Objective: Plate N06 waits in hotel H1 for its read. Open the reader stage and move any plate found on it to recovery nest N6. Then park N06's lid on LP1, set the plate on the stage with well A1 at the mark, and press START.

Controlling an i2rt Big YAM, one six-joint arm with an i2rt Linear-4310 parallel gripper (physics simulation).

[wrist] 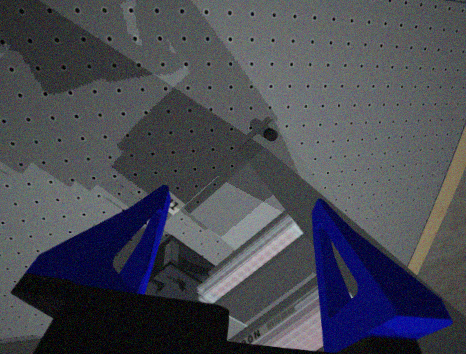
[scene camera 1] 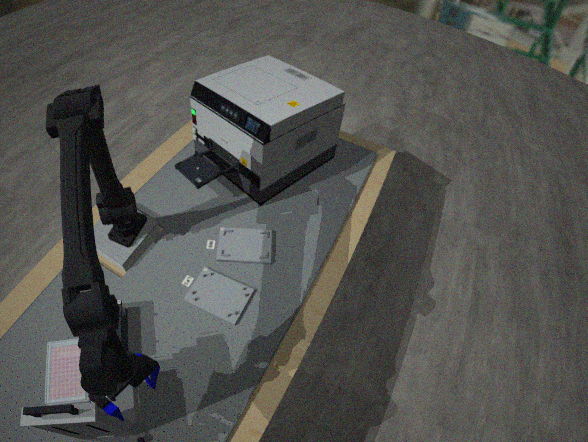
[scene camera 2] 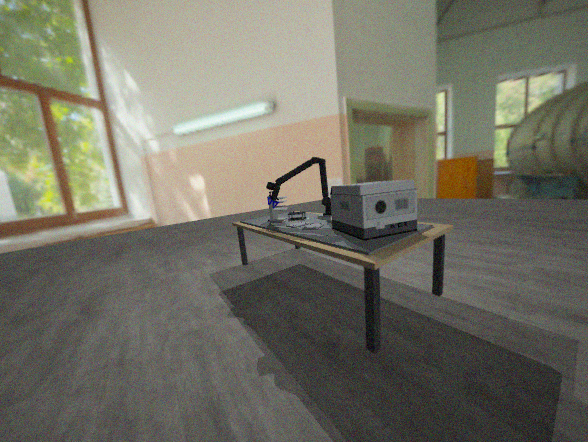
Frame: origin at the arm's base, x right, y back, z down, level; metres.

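Seen in the pictures: gripper, between the fingertips: (wrist: 240, 198) (scene camera 1: 137, 403) (scene camera 2: 271, 206); arm's base, origin of its link: (scene camera 1: 128, 228) (scene camera 2: 330, 214).
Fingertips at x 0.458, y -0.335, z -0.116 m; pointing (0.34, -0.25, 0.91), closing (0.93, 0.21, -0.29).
Note:
Pixels of each thing's top centre, then the offset from my fingertips to it. "spot": a spot on its surface instead.
- top plate, centre of its top: (scene camera 1: 64, 369) dx +0.012, dy +0.139, dz -0.081 m
- reader, centre of its top: (scene camera 1: 268, 83) (scene camera 2: 369, 183) dx -0.995, dy +0.065, dz -0.158 m
- black handle, a spot on its surface: (scene camera 1: 52, 410) spot: dx +0.085, dy +0.081, dz -0.141 m
- small label, a spot on its surface: (wrist: 174, 206) spot: dx -0.071, dy +0.080, dz +0.153 m
My gripper (scene camera 1: 136, 401) (scene camera 2: 272, 202) (wrist: 240, 198) is open and empty, its blue fingers spread beside the hotel. Pink-welled plates show in the hotel: the top plate (scene camera 1: 62, 372) in scene camera 1, partly behind the arm, and a plate (wrist: 252, 260) between and beyond the fingers in the wrist view. I cannot tell which is N06. The reader (scene camera 1: 270, 115) (scene camera 2: 375, 207) has its black stage (scene camera 1: 198, 170) out at the front, with no plate seen on it. Two grey nest plates, one with corner brackets (scene camera 1: 245, 246) and one with small posts (scene camera 1: 220, 295), look bare; their labels are unreadable.
The hotel's top bears a black handle (scene camera 1: 52, 410). A dark stand (scene camera 1: 131, 322) (wrist: 175, 272) is beside the arm and hotel. A small label (wrist: 174, 206) is near the left fingertip. The wooden table edge (scene camera 1: 320, 295) (wrist: 440, 205) runs along the side.

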